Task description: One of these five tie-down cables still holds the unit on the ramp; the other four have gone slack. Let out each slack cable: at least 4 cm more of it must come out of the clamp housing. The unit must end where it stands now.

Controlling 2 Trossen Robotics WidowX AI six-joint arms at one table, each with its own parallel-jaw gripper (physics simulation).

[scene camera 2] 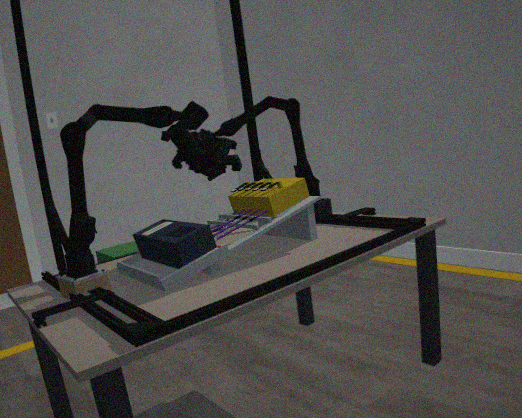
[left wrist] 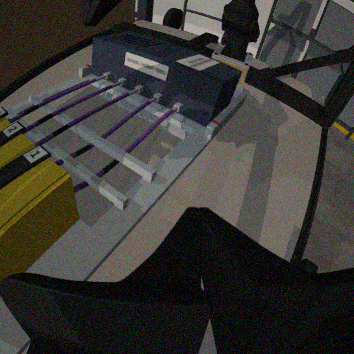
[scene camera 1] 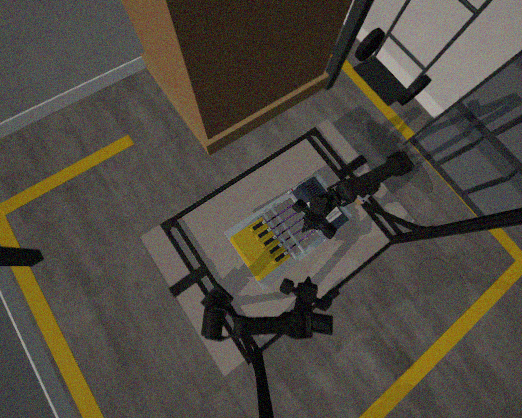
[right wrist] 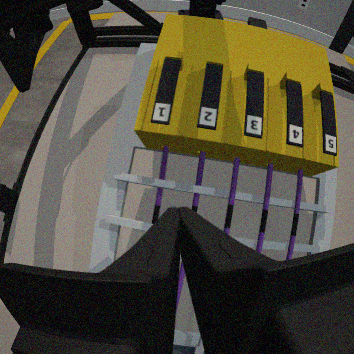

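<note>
The yellow clamp housing (scene camera 1: 244,246) (scene camera 2: 292,194) (left wrist: 45,205) (right wrist: 290,50) sits at the ramp's (scene camera 2: 297,220) (left wrist: 120,235) high end, its black levers 1 to 5 lying flat. Five purple cables (left wrist: 144,131) (right wrist: 236,175) with black bands run to the dark blue unit (scene camera 1: 307,190) (scene camera 2: 175,245) (left wrist: 160,75) near the low end. I cannot tell which cable is taut. My right gripper (scene camera 1: 314,216) (right wrist: 177,216) is shut and empty above the cables. My left gripper (scene camera 1: 306,286) (left wrist: 195,216) is shut and empty, out beside the ramp; it is hidden in scene camera 2.
A black frame (scene camera 2: 280,282) runs around the table (scene camera 2: 340,240). Crossbars (left wrist: 137,167) pass under the cables. A green block (scene camera 2: 117,251) lies behind the ramp's low end. A tall brown cabinet (scene camera 1: 170,75) stands beyond the table.
</note>
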